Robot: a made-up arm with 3 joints. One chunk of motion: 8 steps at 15 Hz.
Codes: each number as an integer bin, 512 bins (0 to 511) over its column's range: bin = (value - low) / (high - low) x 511, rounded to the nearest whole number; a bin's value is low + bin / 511 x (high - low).
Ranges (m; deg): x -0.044..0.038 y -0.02..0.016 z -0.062..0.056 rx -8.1..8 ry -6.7..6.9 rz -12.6..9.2
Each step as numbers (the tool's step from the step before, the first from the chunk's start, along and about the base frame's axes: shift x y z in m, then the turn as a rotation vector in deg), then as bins.
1 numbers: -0.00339 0.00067 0.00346 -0.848 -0.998 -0.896
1 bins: 253 293 283 230 214 274
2 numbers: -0.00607 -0.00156 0.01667 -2.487 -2.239 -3.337
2 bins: 236 262 341 178 168 217
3 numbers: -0.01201 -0.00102 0.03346 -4.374 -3.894 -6.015
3 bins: 199 269 413 118 105 154
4 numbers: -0.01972 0.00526 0.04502 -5.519 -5.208 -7.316
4 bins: 151 359 463 82 56 124
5 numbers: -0.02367 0.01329 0.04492 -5.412 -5.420 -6.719
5 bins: 127 473 463 85 48 138
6 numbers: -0.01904 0.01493 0.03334 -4.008 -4.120 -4.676
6 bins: 156 496 413 130 97 186
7 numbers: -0.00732 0.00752 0.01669 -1.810 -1.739 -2.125
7 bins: 229 391 341 200 186 246
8 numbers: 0.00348 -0.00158 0.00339 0.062 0.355 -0.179
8 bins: 296 261 283 259 265 291
